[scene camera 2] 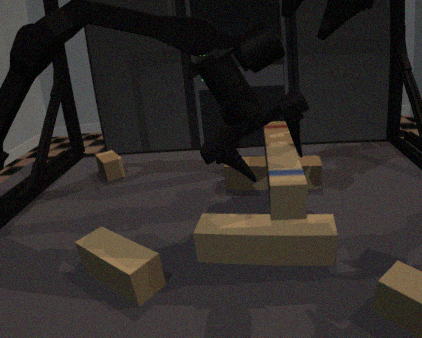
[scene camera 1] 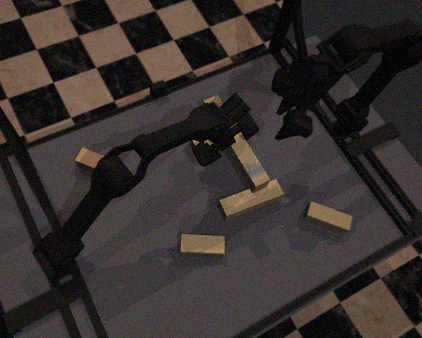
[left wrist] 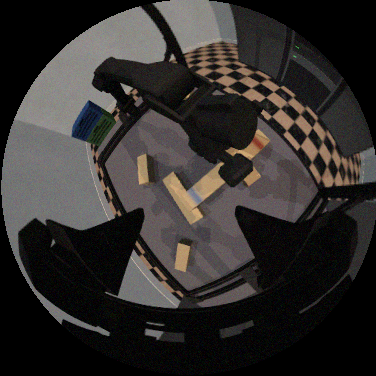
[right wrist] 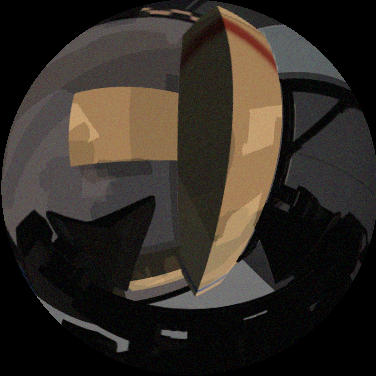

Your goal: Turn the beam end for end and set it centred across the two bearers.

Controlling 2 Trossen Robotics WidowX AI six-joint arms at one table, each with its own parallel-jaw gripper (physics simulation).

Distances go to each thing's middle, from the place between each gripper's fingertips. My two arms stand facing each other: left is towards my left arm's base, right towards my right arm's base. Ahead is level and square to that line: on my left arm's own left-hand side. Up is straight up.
My left hand is 21 cm above the beam [scene camera 2: 287, 186], 9 cm past it and 3 cm to the left of it.
I see the beam 2 cm above my right hand.
